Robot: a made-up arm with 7 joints. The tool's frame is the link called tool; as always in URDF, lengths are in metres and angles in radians. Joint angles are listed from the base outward. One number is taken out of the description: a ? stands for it. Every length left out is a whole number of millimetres.
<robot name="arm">
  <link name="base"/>
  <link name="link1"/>
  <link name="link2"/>
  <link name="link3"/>
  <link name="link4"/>
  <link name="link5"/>
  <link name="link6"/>
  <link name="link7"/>
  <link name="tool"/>
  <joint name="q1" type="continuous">
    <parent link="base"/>
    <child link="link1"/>
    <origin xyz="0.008 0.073 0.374" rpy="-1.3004 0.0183 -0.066"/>
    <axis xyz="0 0 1"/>
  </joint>
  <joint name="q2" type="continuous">
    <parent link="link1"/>
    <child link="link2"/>
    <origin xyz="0.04 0.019 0" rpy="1.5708 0 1.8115"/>
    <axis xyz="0 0 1"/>
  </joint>
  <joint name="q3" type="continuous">
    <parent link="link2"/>
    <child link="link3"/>
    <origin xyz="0.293 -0.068 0" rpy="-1.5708 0 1.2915"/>
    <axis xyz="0 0 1"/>
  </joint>
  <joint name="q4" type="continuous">
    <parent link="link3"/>
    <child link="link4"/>
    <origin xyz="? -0.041 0" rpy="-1.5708 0 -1.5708"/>
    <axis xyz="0 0 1"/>
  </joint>
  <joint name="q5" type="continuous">
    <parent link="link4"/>
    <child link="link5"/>
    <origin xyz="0.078 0.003 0" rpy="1.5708 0 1.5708"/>
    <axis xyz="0 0 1"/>
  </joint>
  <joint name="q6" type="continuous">
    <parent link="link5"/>
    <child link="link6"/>
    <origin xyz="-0.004 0.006 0" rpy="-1.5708 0 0"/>
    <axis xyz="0 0 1"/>
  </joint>
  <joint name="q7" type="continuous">
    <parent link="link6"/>
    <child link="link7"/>
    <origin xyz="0.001 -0.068 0" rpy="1.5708 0 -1.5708"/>
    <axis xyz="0 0 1"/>
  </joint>
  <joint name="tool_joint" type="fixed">
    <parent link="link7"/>
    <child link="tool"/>
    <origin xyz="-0.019 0.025 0" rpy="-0.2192 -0.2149 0.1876"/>
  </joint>
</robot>
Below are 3 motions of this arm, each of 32 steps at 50 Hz.
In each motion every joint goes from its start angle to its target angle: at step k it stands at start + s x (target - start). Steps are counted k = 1, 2, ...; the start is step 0. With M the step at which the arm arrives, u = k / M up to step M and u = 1 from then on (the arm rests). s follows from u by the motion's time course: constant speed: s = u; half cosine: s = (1 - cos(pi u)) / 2; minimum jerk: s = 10 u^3 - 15 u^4 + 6 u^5.
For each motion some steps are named. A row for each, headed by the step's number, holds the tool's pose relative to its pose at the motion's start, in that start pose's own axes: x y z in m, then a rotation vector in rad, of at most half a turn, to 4 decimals.
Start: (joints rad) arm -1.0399 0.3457 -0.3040 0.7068 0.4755 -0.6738 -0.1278
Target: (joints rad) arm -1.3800 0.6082 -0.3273 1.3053 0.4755 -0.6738 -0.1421
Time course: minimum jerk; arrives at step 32
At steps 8, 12, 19, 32:
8: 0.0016 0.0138 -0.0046 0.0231 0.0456 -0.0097
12: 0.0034 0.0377 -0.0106 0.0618 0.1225 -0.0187
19: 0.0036 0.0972 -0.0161 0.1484 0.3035 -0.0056
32: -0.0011 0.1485 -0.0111 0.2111 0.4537 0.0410

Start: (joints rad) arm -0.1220 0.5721 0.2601 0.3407 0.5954 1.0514 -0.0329
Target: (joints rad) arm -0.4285 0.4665 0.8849 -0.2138 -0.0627 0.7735 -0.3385
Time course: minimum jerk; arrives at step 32
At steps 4, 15, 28, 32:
4: 0.0004 0.0009 0.0021 -0.0251 -0.0047 -0.0080
15: 0.0087 0.0300 0.0523 -0.6598 -0.2187 -0.1926
28: 0.0073 0.0812 0.0976 -1.3298 -0.7129 -0.3041
32: 0.0070 0.0829 0.0985 -1.3463 -0.7308 -0.3046

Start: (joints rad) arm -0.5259 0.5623 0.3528 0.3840 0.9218 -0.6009 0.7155
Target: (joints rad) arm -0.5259 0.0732 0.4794 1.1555 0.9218 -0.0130 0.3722
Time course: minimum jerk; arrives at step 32
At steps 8, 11, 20, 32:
8: -0.0118 -0.0109 0.0034 0.0165 0.1532 -0.0520
11: -0.0263 -0.0237 0.0095 0.0263 0.3329 -0.1215
20: -0.0881 -0.0743 0.0610 -0.0329 1.0395 -0.4984
32: -0.1177 -0.0972 0.1086 -0.1238 1.3911 -0.7709

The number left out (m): -0.048
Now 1 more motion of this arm.
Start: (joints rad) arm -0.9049 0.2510 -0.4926 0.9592 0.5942 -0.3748 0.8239
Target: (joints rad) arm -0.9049 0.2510 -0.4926 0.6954 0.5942 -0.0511 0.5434
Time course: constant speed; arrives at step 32
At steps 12, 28, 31, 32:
12: 0.0098 0.0029 0.0036 0.0299 0.0215 -0.0570
28: 0.0222 0.0079 0.0091 0.0623 0.0633 -0.1253
31: 0.0244 0.0090 0.0102 0.0672 0.0727 -0.1372
32: 0.0251 0.0093 0.0105 0.0687 0.0760 -0.1412

